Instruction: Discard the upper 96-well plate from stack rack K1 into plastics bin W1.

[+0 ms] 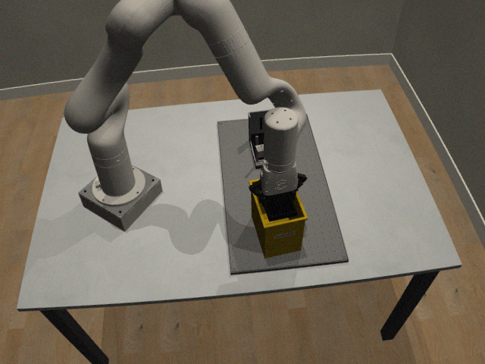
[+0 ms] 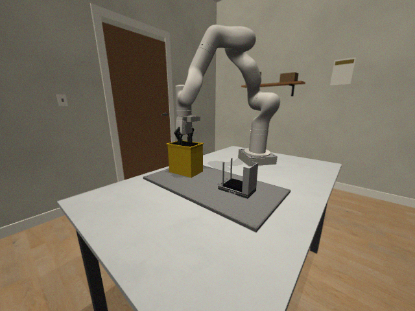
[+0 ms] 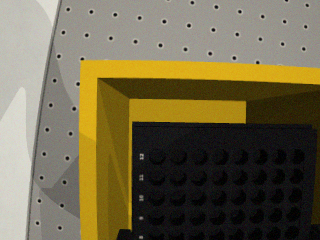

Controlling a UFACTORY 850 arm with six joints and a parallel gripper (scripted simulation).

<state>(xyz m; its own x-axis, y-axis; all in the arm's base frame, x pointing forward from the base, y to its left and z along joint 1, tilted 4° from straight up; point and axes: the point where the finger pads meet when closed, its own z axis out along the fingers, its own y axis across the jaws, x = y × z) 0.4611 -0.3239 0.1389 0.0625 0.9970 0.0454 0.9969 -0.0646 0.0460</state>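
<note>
Right now the black 96-well plate is 1 cm below my hand. Round my hand: yellow plastics bin W1: 10 cm below.
</note>
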